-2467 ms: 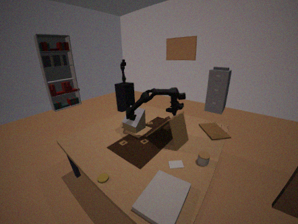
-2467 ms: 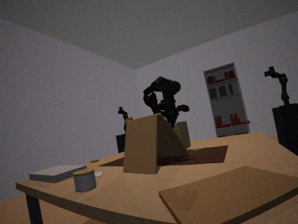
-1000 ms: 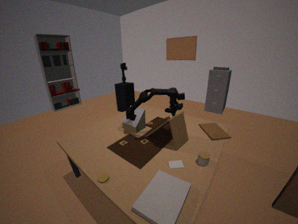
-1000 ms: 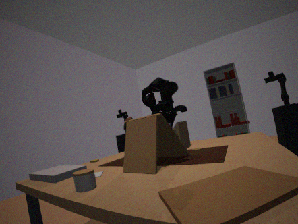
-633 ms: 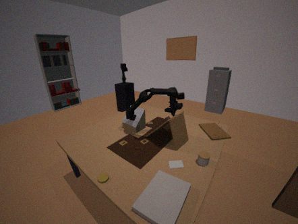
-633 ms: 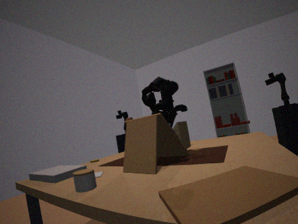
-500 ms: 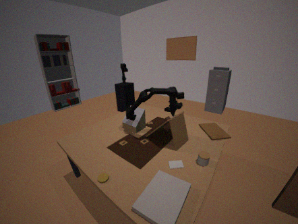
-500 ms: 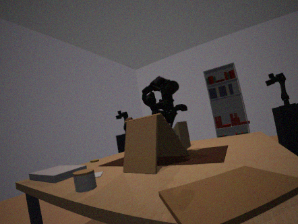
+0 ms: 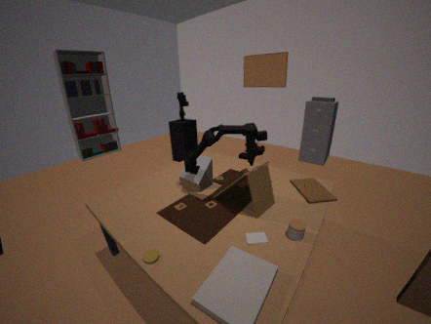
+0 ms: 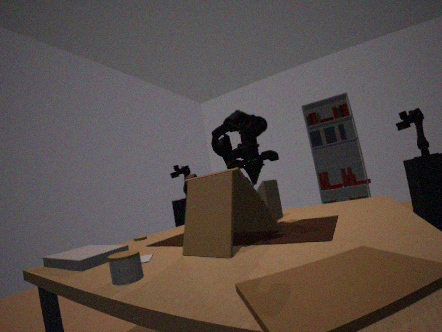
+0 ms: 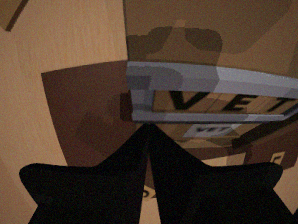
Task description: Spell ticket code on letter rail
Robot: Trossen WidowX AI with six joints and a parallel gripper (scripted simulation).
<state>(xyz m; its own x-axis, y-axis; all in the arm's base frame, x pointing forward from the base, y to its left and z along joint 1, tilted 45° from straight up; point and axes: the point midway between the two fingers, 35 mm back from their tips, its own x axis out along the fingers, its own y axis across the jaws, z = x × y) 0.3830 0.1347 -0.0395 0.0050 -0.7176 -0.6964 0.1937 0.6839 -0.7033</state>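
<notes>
The tile marked v lies 40 mm to the right of my gripper tip, 20 mm below it and 10 mm ahead of it. From my gripper tip the other things lie so: tile marked e (90 mm to the right, 20 mm below); then white ticket (90 mm to the right, 90 mm below, 60 mm behind); then tile marked t (140 mm to the right, 20 mm below, 10 mm behind).
</notes>
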